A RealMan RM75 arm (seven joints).
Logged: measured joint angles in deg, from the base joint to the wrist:
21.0, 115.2, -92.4, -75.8, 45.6, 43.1, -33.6
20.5, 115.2, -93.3, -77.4, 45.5, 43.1, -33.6
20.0, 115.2, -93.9, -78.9, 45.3, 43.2, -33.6
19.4, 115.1, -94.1, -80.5, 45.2, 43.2, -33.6
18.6, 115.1, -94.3, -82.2, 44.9, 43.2, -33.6
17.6, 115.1, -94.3, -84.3, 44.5, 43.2, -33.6
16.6, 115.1, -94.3, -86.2, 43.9, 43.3, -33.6
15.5, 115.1, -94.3, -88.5, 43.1, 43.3, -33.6
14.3, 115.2, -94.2, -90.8, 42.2, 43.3, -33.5
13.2, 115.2, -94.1, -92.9, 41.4, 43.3, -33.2
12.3, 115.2, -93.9, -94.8, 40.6, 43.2, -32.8
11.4, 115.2, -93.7, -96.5, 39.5, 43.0, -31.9
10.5, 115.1, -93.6, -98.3, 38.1, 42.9, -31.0
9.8, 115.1, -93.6, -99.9, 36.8, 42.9, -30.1
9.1, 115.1, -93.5, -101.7, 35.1, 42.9, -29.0
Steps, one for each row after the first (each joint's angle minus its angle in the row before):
-0.5, 0.0, -0.9, -1.6, -0.1, 0.0, 0.0
-0.5, 0.0, -0.6, -1.5, -0.2, 0.1, 0.0
-0.6, -0.1, -0.2, -1.6, -0.1, 0.0, 0.0
-0.8, 0.0, -0.2, -1.7, -0.3, 0.0, 0.0
-1.0, 0.0, 0.0, -2.1, -0.4, 0.0, 0.0
-1.0, 0.0, 0.0, -1.9, -0.6, 0.1, 0.0
-1.1, 0.0, 0.0, -2.3, -0.8, 0.0, 0.0
-1.2, 0.1, 0.1, -2.3, -0.9, 0.0, 0.1
-1.1, 0.0, 0.1, -2.1, -0.8, 0.0, 0.3
-0.9, 0.0, 0.2, -1.9, -0.8, -0.1, 0.4
-0.9, 0.0, 0.2, -1.7, -1.1, -0.2, 0.9
-0.9, -0.1, 0.1, -1.8, -1.4, -0.1, 0.9
-0.7, 0.0, 0.0, -1.6, -1.3, 0.0, 0.9
-0.7, 0.0, 0.1, -1.8, -1.7, 0.0, 1.1

